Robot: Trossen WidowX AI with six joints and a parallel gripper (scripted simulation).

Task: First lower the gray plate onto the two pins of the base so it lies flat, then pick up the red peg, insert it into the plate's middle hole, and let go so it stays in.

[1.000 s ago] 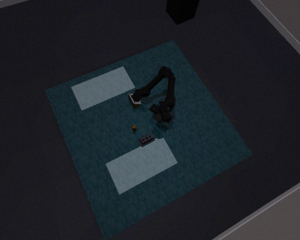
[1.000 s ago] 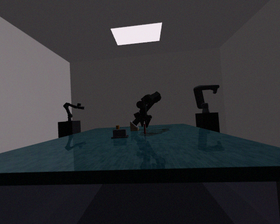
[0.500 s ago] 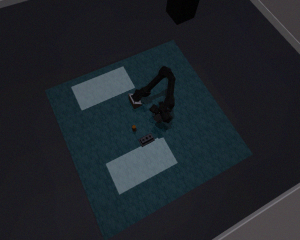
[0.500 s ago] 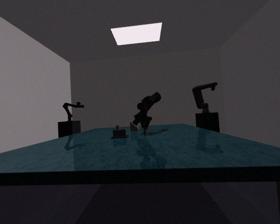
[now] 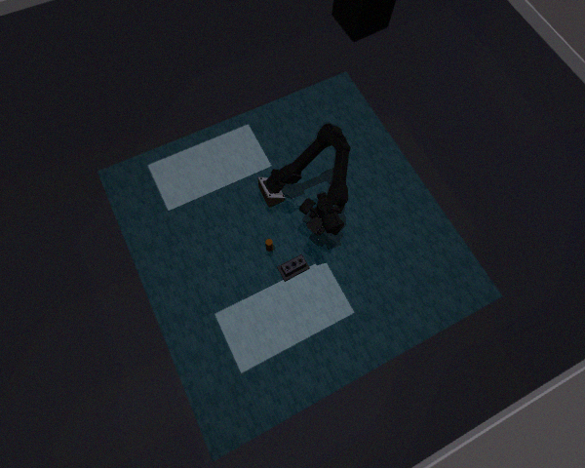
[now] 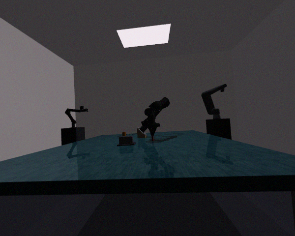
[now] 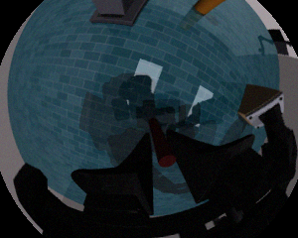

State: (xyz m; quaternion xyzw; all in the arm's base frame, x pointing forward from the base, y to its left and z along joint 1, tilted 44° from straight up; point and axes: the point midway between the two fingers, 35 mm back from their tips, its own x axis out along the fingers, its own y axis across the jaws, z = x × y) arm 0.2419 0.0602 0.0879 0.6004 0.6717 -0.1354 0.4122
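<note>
Right now the gray plate is 19 cm to the right of my gripper tip, 10 cm ahead of it and 1 cm above it. Round my gripper tip: dark flat base: 19 cm to the right, 10 cm ahead, 3 cm below; then red peg: right at my gripper tip; then orange cylinder: 23 cm to the right, 2 cm behind.
</note>
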